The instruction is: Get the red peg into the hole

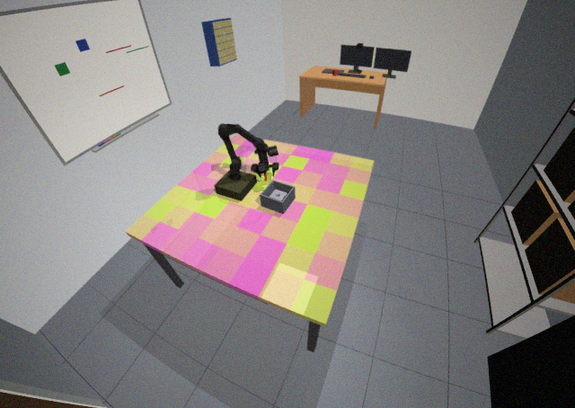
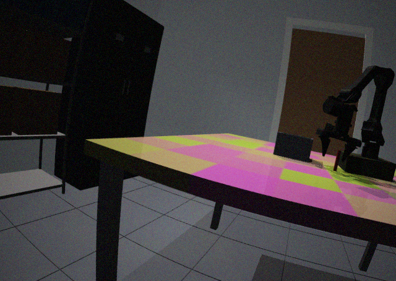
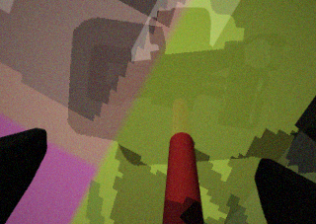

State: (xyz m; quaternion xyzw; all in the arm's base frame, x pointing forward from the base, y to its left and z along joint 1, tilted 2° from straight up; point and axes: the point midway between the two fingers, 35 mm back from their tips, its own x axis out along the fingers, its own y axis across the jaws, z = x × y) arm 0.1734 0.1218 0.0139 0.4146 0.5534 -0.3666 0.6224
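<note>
The red peg lies 2 cm behind my gripper tip and 1 cm to the left of it. The rest, counted from my gripper tip: grey box 17 cm ahead, 15 cm to the right, 2 cm below.
</note>
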